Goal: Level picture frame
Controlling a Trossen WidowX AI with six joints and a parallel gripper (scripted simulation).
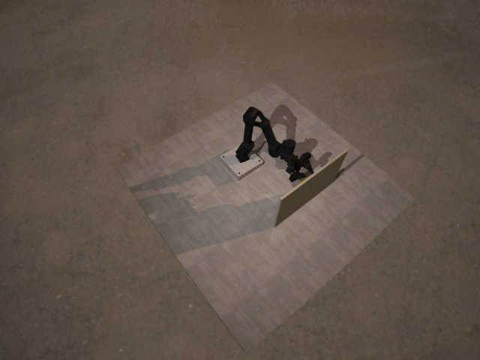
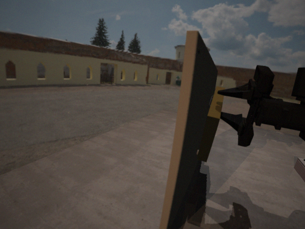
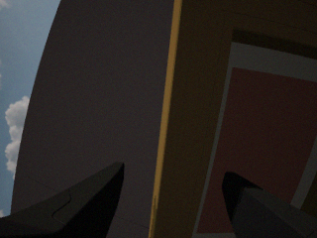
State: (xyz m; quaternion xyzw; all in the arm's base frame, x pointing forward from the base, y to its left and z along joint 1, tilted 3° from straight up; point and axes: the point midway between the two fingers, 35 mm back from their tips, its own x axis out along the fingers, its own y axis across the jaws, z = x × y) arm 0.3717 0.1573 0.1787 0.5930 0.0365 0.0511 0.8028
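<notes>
My gripper tip is 5 cm above the picture frame, 2 cm to the left of it and 1 cm short of it. Also, from my gripper tip: wall panel 6 cm below, 2 cm ahead, 1 cm to the right.
</notes>
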